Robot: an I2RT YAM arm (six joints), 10 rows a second.
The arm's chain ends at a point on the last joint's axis. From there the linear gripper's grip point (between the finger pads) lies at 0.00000 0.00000 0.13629 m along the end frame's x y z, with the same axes.
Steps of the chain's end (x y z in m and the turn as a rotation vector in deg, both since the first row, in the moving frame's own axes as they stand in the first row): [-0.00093, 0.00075, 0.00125, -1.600, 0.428, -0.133]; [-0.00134, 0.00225, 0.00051, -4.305, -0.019, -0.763]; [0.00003, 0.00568, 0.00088, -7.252, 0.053, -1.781]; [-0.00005, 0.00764, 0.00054, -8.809, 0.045, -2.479]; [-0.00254, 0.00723, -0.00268, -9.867, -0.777, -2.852]
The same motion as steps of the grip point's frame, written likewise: [0.00009, 0.00455, 0.00119, -1.600, 0.428, -0.133]; [-0.00132, 0.01248, 0.00013, -4.305, -0.019, -0.763]; [0.00042, 0.02288, -0.00021, -7.252, 0.053, -1.781]; [0.00051, 0.02850, -0.00107, -8.809, 0.045, -2.479]; [-0.00380, 0.03062, -0.00471, -9.867, -0.777, -2.852]
